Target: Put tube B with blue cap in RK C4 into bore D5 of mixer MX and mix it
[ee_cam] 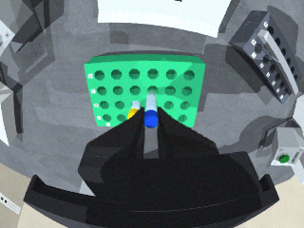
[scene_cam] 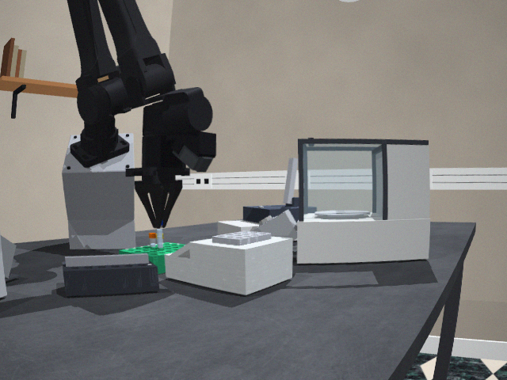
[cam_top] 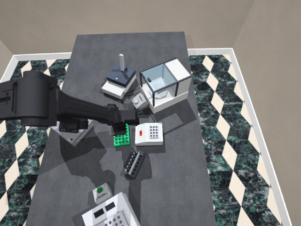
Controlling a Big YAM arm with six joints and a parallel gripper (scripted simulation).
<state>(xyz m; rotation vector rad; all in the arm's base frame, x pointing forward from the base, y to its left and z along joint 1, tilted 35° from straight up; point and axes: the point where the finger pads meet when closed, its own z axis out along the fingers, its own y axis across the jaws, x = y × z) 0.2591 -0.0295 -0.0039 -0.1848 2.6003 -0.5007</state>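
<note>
Now: the yellow-capped tube 20 mm behind my hand, 20 mm to the left of it and 50 mm below it. Round my hand: orange-capped tube (40 mm behind, 20 mm to the left, 50 mm below); then green rack RK (10 mm behind, 10 mm to the left, 60 mm below); then tube B (20 mm below).
</note>
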